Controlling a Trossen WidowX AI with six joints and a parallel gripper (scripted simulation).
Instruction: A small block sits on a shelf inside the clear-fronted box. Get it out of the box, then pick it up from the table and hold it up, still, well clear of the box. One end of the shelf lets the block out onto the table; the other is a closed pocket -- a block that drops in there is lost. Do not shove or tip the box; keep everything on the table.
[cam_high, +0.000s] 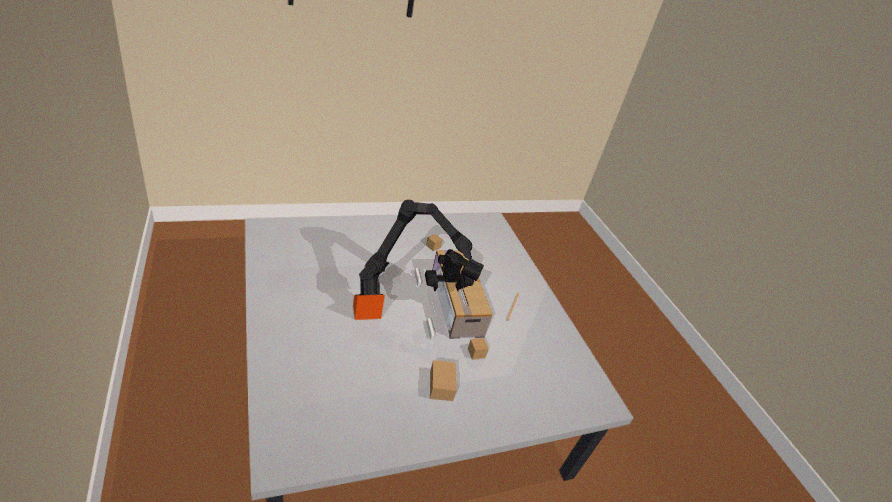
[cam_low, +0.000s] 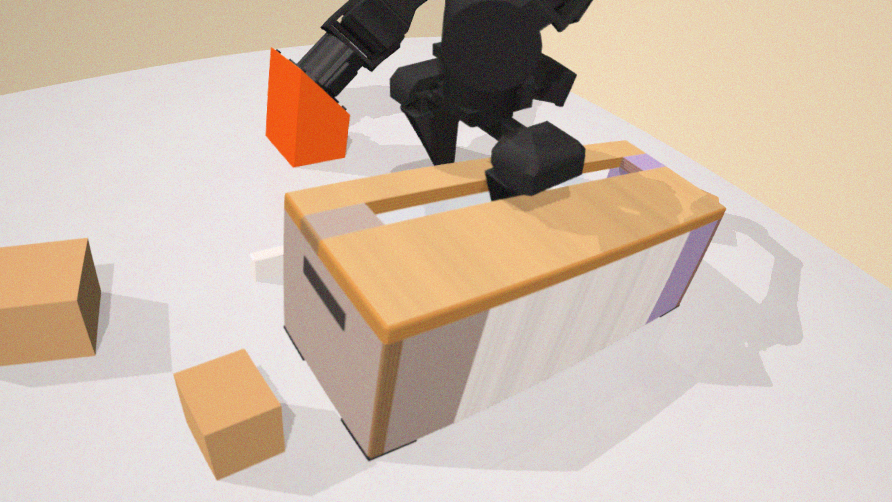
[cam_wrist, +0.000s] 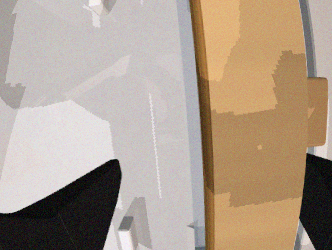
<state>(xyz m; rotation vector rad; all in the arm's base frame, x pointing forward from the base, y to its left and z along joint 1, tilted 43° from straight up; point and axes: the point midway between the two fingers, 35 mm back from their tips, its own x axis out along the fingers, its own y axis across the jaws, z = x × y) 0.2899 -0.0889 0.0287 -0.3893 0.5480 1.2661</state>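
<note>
My gripper tip is now 5 cm short of the small tan block and 2 cm to the right of it. Round my gripper tip: box: 4 cm ahead, 2 cm below; thin stick: 30 cm ahead, 8 cm to the right, 8 cm below; larger tan block: 16 cm behind, 37 cm to the right, 6 cm below.
</note>
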